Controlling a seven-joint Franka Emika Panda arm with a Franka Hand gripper.
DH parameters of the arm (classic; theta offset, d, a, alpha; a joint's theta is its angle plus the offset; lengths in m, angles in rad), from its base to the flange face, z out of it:
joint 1: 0 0.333 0 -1.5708
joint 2: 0 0 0 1.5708
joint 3: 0 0.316 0.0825 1.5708
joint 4: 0 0 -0.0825 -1.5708
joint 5: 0 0.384 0 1.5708
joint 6: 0 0 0.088 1.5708
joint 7: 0 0.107 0 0
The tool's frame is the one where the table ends.
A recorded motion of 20 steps. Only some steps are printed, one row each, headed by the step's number.
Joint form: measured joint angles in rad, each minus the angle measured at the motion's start. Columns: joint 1, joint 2, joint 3, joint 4, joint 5, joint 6, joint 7.
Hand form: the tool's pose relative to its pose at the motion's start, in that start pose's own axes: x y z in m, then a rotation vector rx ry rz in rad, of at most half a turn. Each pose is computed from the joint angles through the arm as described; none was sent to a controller.
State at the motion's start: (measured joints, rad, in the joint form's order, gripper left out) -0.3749 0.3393 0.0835 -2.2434 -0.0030 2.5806 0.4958
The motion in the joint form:
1: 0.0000 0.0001 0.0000 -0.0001 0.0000 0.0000 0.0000
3: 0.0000 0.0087 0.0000 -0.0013 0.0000 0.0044 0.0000
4: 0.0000 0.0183 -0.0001 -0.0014 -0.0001 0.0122 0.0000
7: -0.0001 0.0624 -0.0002 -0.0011 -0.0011 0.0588 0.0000
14: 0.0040 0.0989 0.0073 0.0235 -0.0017 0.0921 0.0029
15: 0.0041 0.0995 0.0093 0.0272 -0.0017 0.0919 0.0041
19: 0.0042 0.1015 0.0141 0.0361 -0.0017 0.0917 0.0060
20: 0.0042 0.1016 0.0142 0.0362 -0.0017 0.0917 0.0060
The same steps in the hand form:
1: 0.0000 0.0000 0.0001 -0.0001 -0.0002 0.0000
3: -0.0009 0.0005 0.0048 -0.0020 -0.0052 0.0002
4: -0.0012 0.0008 0.0094 -0.0023 -0.0072 0.0005
7: -0.0019 0.0014 0.0290 0.0018 -0.0060 0.0011
14: 0.0022 -0.0079 0.0375 0.0171 0.0101 -0.0061
15: 0.0028 -0.0096 0.0366 0.0193 0.0122 -0.0068
19: 0.0044 -0.0136 0.0346 0.0245 0.0170 -0.0092
20: 0.0044 -0.0136 0.0346 0.0245 0.0170 -0.0093

